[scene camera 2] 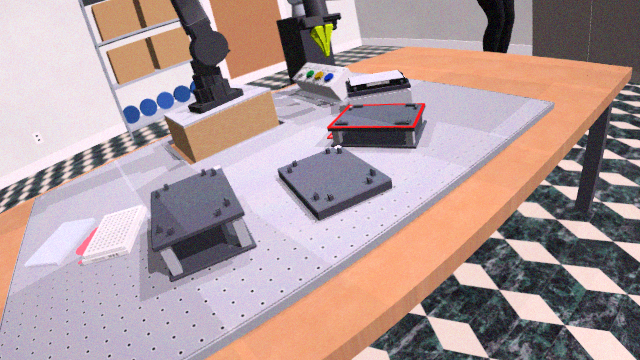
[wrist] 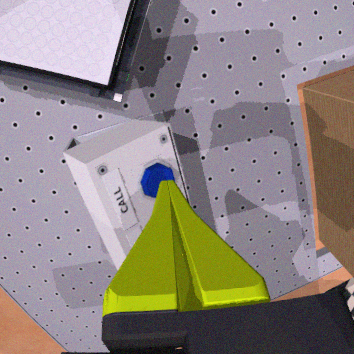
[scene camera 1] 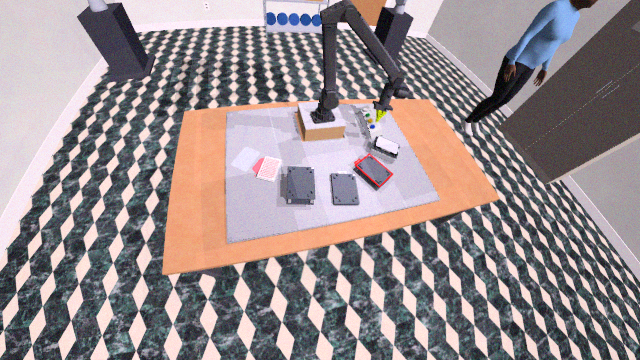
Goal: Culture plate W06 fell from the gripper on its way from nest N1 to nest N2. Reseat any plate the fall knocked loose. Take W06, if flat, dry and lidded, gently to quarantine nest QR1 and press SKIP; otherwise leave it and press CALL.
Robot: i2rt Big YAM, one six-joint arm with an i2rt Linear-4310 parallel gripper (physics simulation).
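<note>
My gripper is shut and empty, its yellow tips over the button box. In the wrist view the tips overlap the edge of the blue button, beside the CALL label; contact cannot be told. A white well plate lies without its lid, partly over a pink patch. A clear lid lies beside it. The red-rimmed nest, raised dark nest and low dark nest hold no plate.
A white-topped plate sits on a black holder near the button box. The arm's wooden base block stands at the back of the table. A person stands beyond the table's right side.
</note>
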